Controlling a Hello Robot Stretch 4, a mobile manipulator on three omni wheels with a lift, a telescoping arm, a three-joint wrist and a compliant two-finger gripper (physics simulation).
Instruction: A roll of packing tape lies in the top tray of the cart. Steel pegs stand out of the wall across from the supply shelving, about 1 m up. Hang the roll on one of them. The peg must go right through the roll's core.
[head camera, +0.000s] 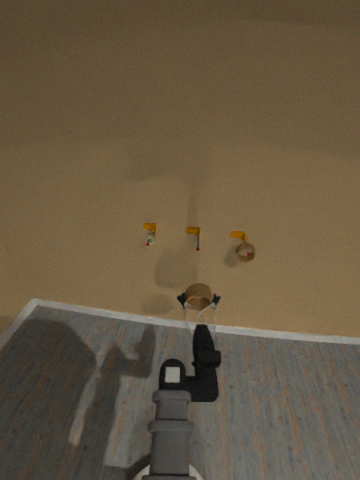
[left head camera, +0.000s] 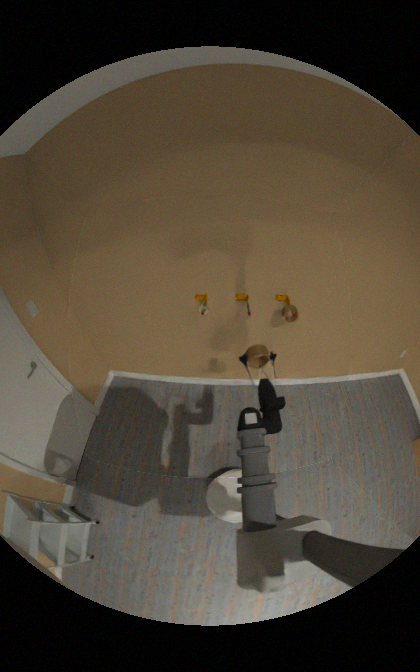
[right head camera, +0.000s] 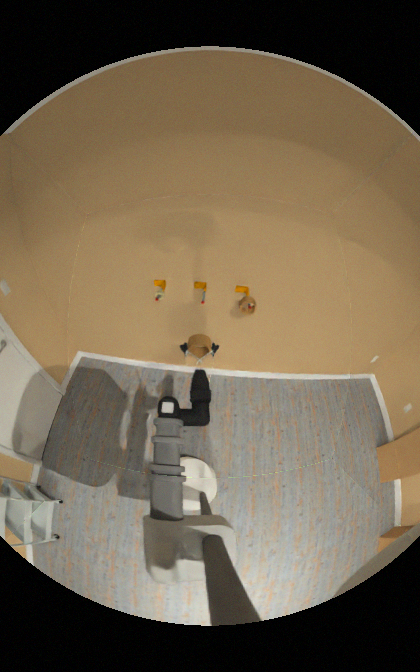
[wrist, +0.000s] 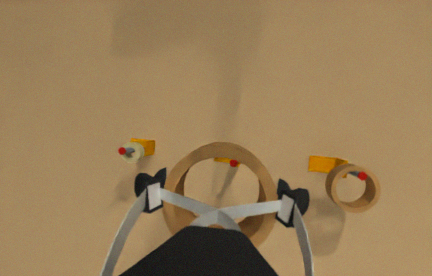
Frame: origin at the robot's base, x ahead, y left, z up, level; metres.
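Seen in the pictures: gripper, fingertip midpoint: (head camera: 198, 293) (wrist: 221, 188).
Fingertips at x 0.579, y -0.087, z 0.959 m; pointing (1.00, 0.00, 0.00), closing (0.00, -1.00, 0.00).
Offsets run from my fingertips to a thing's middle. "spot": to the spot under its first point.
My gripper (head camera: 199, 300) (left head camera: 258, 357) (right head camera: 199, 347) (wrist: 221, 188) is shut on the roll of packing tape, a brown ring {dx -0.014, dy +0.000, dz -0.004 m} (head camera: 199, 288) (left head camera: 257, 348) (right head camera: 199, 339) (wrist: 220, 150), gripped at both sides with its core facing the wall. The middle steel peg {spot: dx +0.326, dy -0.022, dz -0.002 m} (head camera: 198, 243) (left head camera: 248, 307) (right head camera: 203, 297) (wrist: 227, 176), red-tipped on an orange bracket, shows through the upper part of the core in the wrist view. In the head view the roll is below and short of that peg. The left peg {spot: dx +0.335, dy +0.224, dz -0.007 m} (wrist: 129, 150) carries a small pale roll. The right peg {spot: dx +0.279, dy -0.262, dz -0.008 m} (wrist: 355, 174) carries another brown roll.
The pegs' wall (head camera: 180, 100) (wrist: 300, 75) rises above a white baseboard (head camera: 280, 334) (left head camera: 320, 381). A door (left head camera: 40, 400) and a grey cart (left head camera: 61, 537) (right head camera: 30, 510) stand at the left. A tan box-like piece (right head camera: 400, 457) is at the far right.
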